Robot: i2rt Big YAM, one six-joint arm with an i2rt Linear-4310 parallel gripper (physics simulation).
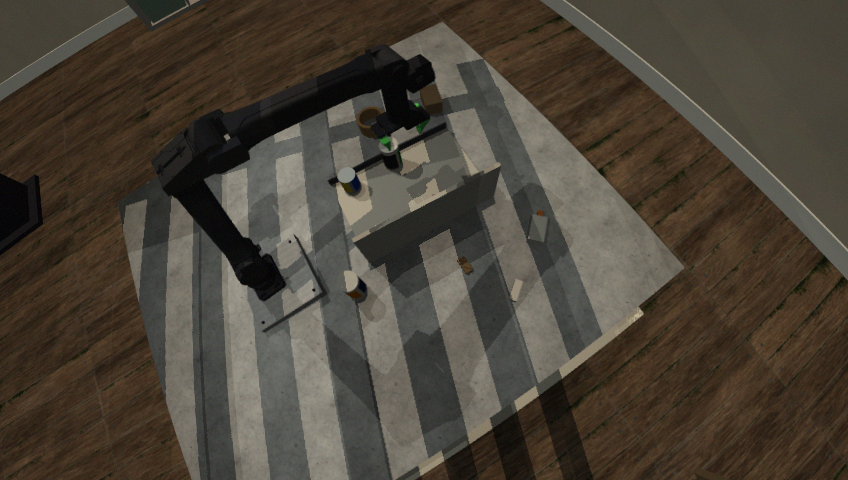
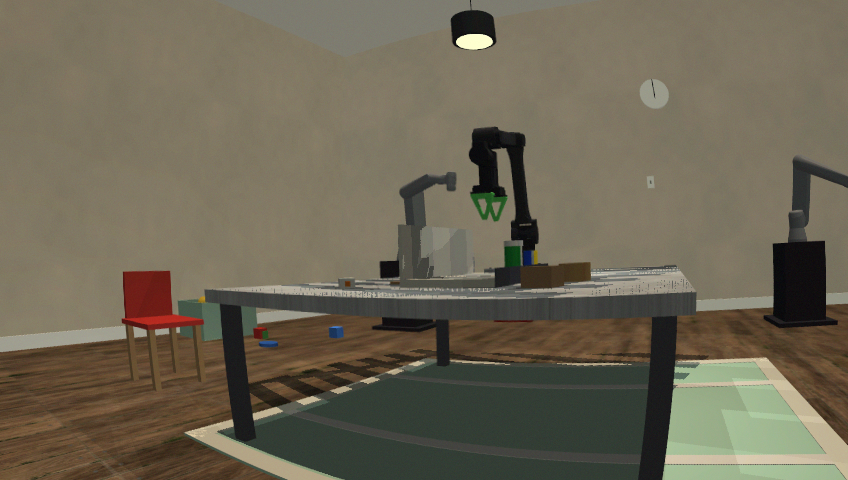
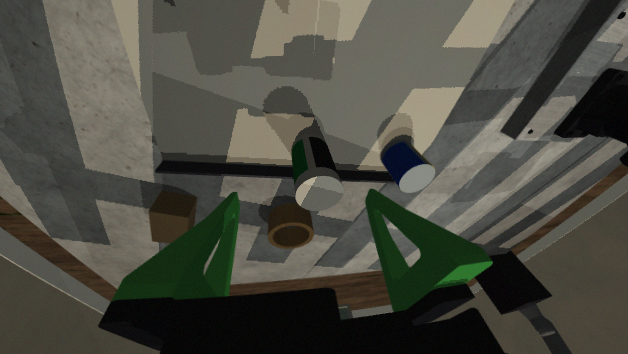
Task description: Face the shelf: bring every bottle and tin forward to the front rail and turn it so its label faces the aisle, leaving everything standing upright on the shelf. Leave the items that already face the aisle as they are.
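Observation:
A green and black can with a white lid stands upright on the shelf board, close to the dark front rail. A smaller blue and yellow tin with a pale lid stands near the rail's end. A white, orange and blue tin stands on the table, off the shelf, near the arm's base. My gripper is open and empty, pointing down above the rail side, higher than the green and black can.
A tall panel closes the shelf's back. Beyond the rail are a brown ring-shaped bowl and a brown block. Behind the panel lie a grey box, a small brown piece and a white piece.

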